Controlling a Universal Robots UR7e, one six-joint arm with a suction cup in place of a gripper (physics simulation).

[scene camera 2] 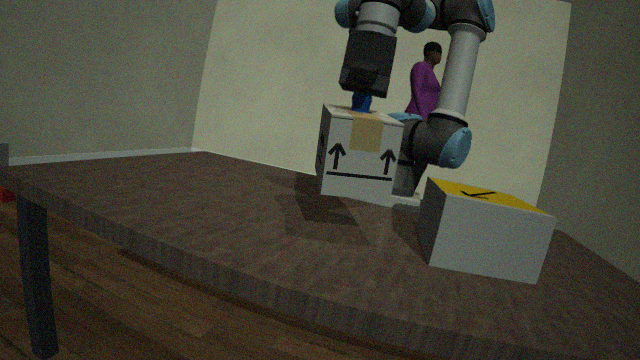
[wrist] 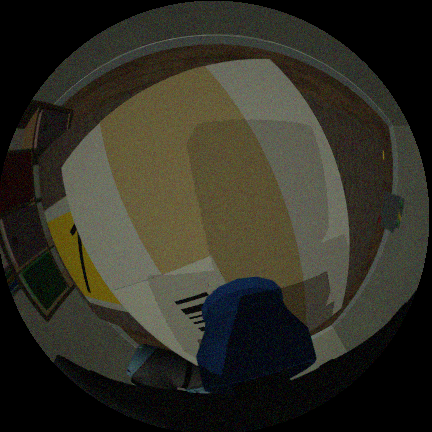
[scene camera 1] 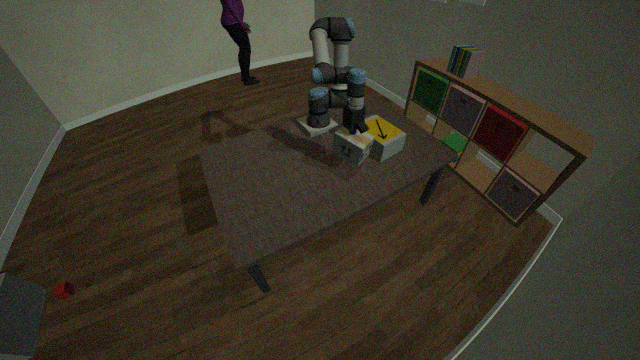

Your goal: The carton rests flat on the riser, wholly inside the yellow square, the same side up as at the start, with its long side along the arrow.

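Labels:
Riser (wrist: 58, 216), 31 cm from the lens. Riser and carton (wrist: 222, 171), marked spots 30 cm apart. Carton, 4 cm from the lens. My suction cup (wrist: 248, 331), 4 cm from the lens.

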